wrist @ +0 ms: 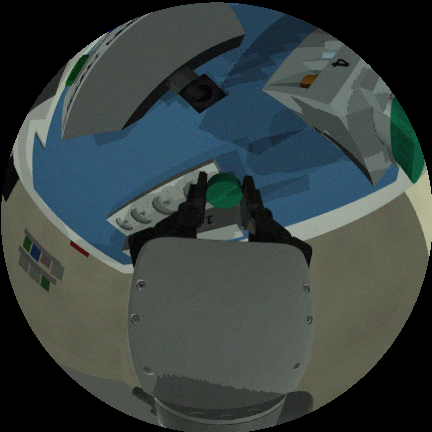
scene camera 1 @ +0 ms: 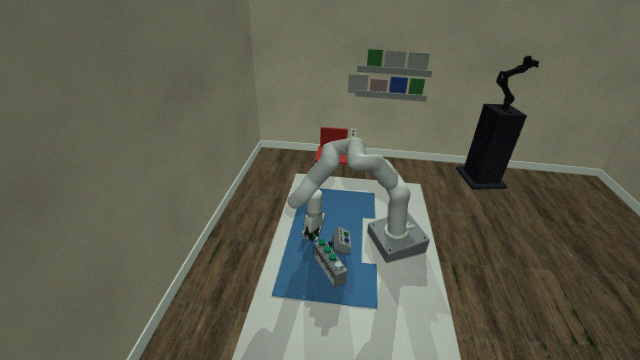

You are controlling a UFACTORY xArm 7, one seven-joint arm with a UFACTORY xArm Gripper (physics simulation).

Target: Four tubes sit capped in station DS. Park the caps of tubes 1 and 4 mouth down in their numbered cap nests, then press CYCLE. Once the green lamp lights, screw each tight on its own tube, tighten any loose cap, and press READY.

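Where they show: gripper, fingertip midpoint: (wrist: 223,184) (scene camera 1: 313,237); arm's base, origin of the base link: (scene camera 1: 396,230).
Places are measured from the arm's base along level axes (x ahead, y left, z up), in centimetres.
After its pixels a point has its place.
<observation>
My gripper (scene camera 1: 312,233) {x 44.0, y -2.6, z -5.5 cm} (wrist: 223,184) {x 44.0, y -2.6, z -5.5 cm} is shut on a green cap (wrist: 224,192) {x 44.0, y -2.5, z -4.3 cm}, at the end of the pale nest rack (wrist: 226,218) {x 47.0, y -4.7, z -4.3 cm} marked 1. The cap hides its nest, and I cannot tell whether it is fully seated. Several round nests show along the rest of the rack. The station (scene camera 1: 339,278) {x 33.5, y 27.6, z -1.8 cm} (wrist: 320,94) stands nearby in the scene view, with three green caps on it; its front-end tube (scene camera 1: 339,265) {x 33.6, y 24.9, z 4.0 cm} shows a pale top without a green cap. In the wrist view a green cap (wrist: 407,142) sits on the station's end marked 4.
A grey control box (scene camera 1: 342,241) {x 29.7, y 5.9, z -0.5 cm} (wrist: 150,60) with green and blue round parts stands beside the station; whether a lamp is lit is unclear. A small black square holder (wrist: 210,100) {x 37.2, y 1.6, z -7.8 cm} sits beside the box. These stand on a blue mat (scene camera 1: 360,290) {x 23.7, y 30.3, z -7.9 cm}.
</observation>
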